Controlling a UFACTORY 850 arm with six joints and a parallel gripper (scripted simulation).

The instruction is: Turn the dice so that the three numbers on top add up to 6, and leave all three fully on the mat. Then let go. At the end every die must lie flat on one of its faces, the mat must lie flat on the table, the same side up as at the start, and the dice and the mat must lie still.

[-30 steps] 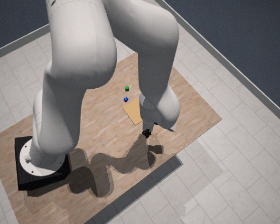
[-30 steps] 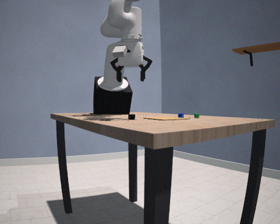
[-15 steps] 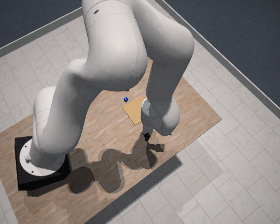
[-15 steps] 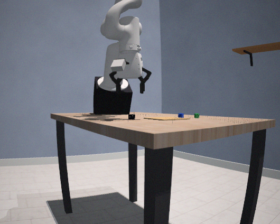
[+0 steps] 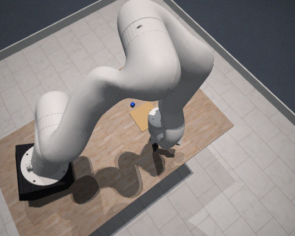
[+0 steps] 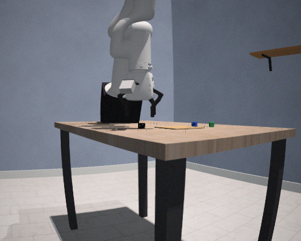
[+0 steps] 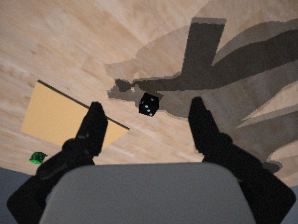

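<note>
My gripper is now 40 mm above the black die, 20 mm past it and 10 mm to the right of it. Round my hand: blue die (250 mm to the left, 40 mm below, 30 mm behind); then tan mat (160 mm to the left, 50 mm below, 10 mm ahead); then green die (320 mm to the left, 40 mm below, 10 mm ahead).
</note>
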